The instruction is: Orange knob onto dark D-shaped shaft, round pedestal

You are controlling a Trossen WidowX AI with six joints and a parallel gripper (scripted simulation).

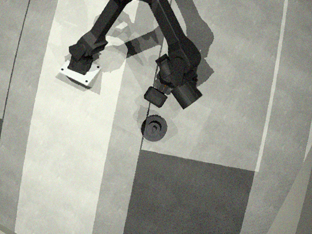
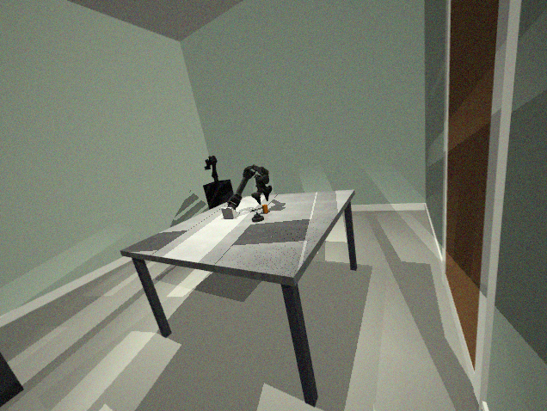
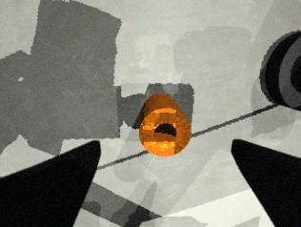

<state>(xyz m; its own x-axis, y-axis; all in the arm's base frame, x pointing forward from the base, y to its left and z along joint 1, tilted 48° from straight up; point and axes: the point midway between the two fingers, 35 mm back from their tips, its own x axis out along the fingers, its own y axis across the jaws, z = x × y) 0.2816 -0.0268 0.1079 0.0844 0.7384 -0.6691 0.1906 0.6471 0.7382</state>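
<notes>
Right now the orange knob is 5 cm below my gripper tip. The rest, counted from my gripper tip: dark pedestal (2 cm ahead, 16 cm to the right, 5 cm below).
</notes>
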